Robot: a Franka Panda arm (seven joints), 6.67 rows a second.
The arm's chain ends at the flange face. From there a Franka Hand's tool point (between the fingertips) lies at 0.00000 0.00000 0.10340 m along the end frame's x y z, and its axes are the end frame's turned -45 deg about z.
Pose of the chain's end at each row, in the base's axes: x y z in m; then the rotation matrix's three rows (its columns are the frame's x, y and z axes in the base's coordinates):
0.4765 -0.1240 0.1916; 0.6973 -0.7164 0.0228; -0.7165 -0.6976 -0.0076; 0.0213 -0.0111 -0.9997
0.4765 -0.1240 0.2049; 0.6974 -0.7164 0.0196; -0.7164 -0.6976 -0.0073; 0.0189 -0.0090 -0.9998
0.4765 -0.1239 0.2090; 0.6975 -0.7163 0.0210; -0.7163 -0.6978 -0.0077; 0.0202 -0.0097 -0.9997
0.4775 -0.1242 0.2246; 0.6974 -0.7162 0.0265; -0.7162 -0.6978 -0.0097; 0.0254 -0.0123 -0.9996
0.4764 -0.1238 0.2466; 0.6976 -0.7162 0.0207; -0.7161 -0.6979 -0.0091; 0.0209 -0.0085 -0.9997
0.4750 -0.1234 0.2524; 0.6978 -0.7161 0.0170; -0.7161 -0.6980 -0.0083; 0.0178 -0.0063 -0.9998
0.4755 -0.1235 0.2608; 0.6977 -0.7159 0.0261; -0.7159 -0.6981 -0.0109; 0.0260 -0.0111 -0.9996
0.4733 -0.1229 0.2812; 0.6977 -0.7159 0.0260; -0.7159 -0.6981 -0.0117; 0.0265 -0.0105 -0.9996
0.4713 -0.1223 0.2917; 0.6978 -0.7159 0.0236; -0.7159 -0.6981 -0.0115; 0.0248 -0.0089 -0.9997
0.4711 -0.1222 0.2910; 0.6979 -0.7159 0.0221; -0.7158 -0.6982 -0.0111; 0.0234 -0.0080 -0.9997
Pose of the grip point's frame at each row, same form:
0.4789 -0.1248 0.0882; 0.9996 -0.0135 0.0228; -0.0134 -0.9999 -0.0076; 0.0229 0.0072 -0.9997
0.4785 -0.1248 0.1015; 0.9997 -0.0134 0.0196; -0.0133 -0.9998 -0.0073; 0.0197 0.0070 -0.9998
0.4787 -0.1247 0.1056; 0.9997 -0.0133 0.0210; -0.0131 -0.9999 -0.0077; 0.0211 0.0074 -0.9997
0.4802 -0.1252 0.1212; 0.9996 -0.0133 0.0265; -0.0130 -0.9998 -0.0097; 0.0267 0.0093 -0.9996
0.4785 -0.1247 0.1432; 0.9997 -0.0132 0.0207; -0.0129 -0.9998 -0.0091; 0.0208 0.0088 -0.9997
0.4768 -0.1243 0.1490; 0.9998 -0.0129 0.0170; -0.0128 -0.9999 -0.0083; 0.0170 0.0081 -0.9998
0.4782 -0.1246 0.1574; 0.9996 -0.0129 0.0261; -0.0126 -0.9998 -0.0109; 0.0262 0.0105 -0.9996
0.4760 -0.1241 0.1778; 0.9996 -0.0129 0.0260; -0.0126 -0.9998 -0.0117; 0.0262 0.0113 -0.9996
0.4737 -0.1235 0.1883; 0.9996 -0.0128 0.0236; -0.0126 -0.9998 -0.0115; 0.0238 0.0112 -0.9997
0.4734 -0.1233 0.1876; 0.9997 -0.0127 0.0221; -0.0124 -0.9998 -0.0111; 0.0222 0.0109 -0.9997

